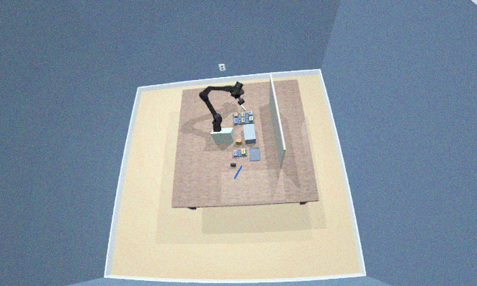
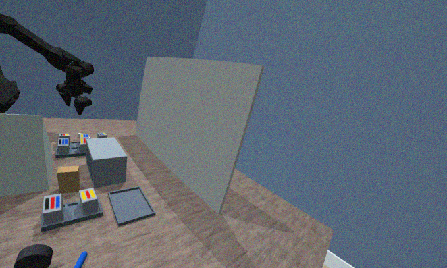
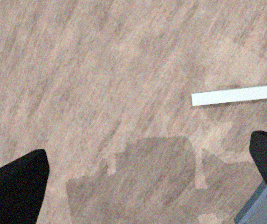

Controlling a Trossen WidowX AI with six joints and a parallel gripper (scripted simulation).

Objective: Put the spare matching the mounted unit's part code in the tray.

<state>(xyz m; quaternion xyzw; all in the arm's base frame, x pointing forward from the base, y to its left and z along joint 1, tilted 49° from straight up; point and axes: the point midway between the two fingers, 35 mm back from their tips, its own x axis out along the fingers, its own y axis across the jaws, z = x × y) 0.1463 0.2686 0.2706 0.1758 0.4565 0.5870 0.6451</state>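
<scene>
Now: gripper tip 10 mm past the grey spare block, 210 mm to the left of it and 80 mm above it. Round my gripper tip: holder (60 mm ahead, 540 mm to the right, 120 mm below); then flat grey tray (200 mm ahead, 540 mm to the right, 120 mm below); then grey panel (380 mm ahead, 310 mm to the right, 100 mm above).
</scene>
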